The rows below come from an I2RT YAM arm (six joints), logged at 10 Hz.
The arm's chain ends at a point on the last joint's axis. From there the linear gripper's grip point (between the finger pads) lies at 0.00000 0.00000 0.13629 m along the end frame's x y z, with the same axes.
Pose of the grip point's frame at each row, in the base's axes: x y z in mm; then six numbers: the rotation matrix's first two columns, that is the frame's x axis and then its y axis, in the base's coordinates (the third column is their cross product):
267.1, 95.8, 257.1, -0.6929, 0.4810, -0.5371, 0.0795, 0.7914, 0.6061
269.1, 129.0, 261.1, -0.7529, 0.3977, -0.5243, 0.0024, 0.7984, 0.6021
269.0, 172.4, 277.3, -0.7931, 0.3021, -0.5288, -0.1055, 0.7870, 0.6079
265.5, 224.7, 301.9, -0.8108, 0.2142, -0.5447, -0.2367, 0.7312, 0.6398
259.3, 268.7, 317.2, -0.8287, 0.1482, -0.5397, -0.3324, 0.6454, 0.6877
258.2, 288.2, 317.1, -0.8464, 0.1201, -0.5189, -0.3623, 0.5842, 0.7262
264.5, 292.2, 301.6, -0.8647, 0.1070, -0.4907, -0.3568, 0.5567, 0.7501
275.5, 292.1, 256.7, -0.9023, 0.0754, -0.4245, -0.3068, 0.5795, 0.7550
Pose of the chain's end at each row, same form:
169.4, 44.4, 337.0, -0.6929, 0.4810, -0.5371, 0.0795, 0.7914, 0.6061
179.4, 67.4, 343.2, -0.7529, 0.3977, -0.5243, 0.0024, 0.7984, 0.6021
187.3, 99.1, 358.0, -0.7931, 0.3021, -0.5288, -0.1055, 0.7870, 0.6079
192.5, 136.4, 375.8, -0.8108, 0.2142, -0.5447, -0.2367, 0.7312, 0.6398
197.9, 166.6, 383.4, -0.8287, 0.1482, -0.5397, -0.3324, 0.6454, 0.6877
205.0, 178.8, 378.6, -0.8464, 0.1201, -0.5189, -0.3623, 0.5842, 0.7262
216.3, 179.9, 362.0, -0.8647, 0.1070, -0.4907, -0.3568, 0.5567, 0.7501
234.2, 181.5, 324.8, -0.9023, 0.0754, -0.4245, -0.3068, 0.5795, 0.7550

